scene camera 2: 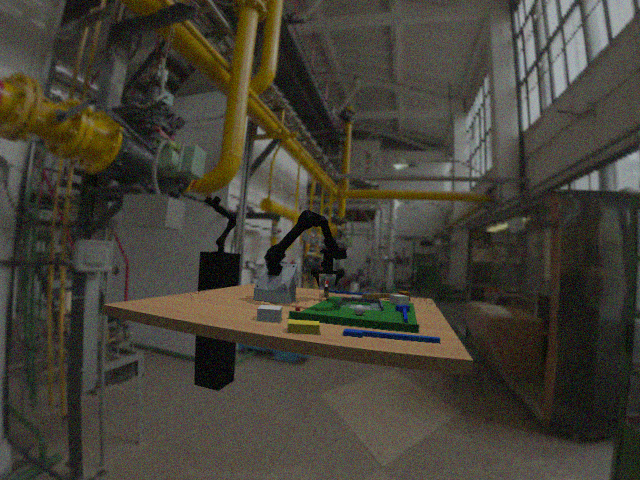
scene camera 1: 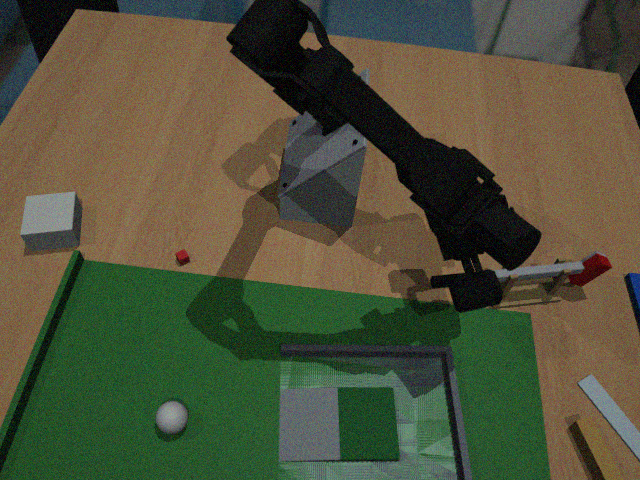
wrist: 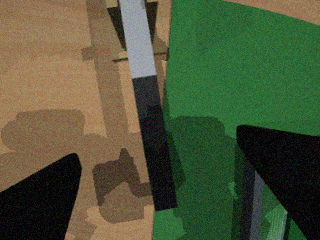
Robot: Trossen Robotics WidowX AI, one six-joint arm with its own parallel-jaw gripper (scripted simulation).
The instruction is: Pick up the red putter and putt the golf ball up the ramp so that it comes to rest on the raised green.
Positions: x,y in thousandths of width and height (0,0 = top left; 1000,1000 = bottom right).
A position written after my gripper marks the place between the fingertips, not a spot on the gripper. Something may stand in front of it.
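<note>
Scene camera 1 shows me my gripper (scene camera 1: 718,576), open and holding nothing, along with a white golf ball (scene camera 1: 268,870), a green mat (scene camera 1: 204,705) and a wooden stand (scene camera 1: 845,605). In scene camera 2 I see the green mat (scene camera 2: 513,641). The wrist view shows my gripper (wrist: 498,615) and the green mat (wrist: 698,294). The white golf ball is out of frame in the wrist view.
</note>
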